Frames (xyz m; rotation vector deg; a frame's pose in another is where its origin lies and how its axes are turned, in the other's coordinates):
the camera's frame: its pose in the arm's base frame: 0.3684 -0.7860 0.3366 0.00 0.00 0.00
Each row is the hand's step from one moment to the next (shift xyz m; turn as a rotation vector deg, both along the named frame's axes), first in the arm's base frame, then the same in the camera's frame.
Working: the arm's base frame: its pose in the camera's frame: -0.3684 0.7860 -0.3366 0.00 0.00 0.00

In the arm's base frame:
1: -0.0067 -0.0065 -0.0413 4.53 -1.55 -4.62
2: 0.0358 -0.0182 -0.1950 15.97 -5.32 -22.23
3: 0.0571 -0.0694 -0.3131 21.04 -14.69 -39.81
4: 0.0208 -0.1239 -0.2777 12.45 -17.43 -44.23
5: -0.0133 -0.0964 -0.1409 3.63 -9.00 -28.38
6: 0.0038 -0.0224 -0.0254 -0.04 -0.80 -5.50
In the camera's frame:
1: -0.0067 -0.0065 -0.0413 4.53 -1.55 -4.62
2: 0.0358 -0.0182 -0.1950 15.97 -5.32 -22.23
3: 0.0571 -0.0694 -0.3131 21.04 -14.69 -39.81
4: 0.0208 -0.1239 -0.2777 12.45 -17.43 -44.23
5: -0.0133 -0.0964 -0.1409 3.63 -9.00 -28.38
6: 0.0038 -0.0224 -0.0254 -0.04 -0.80 -5.50

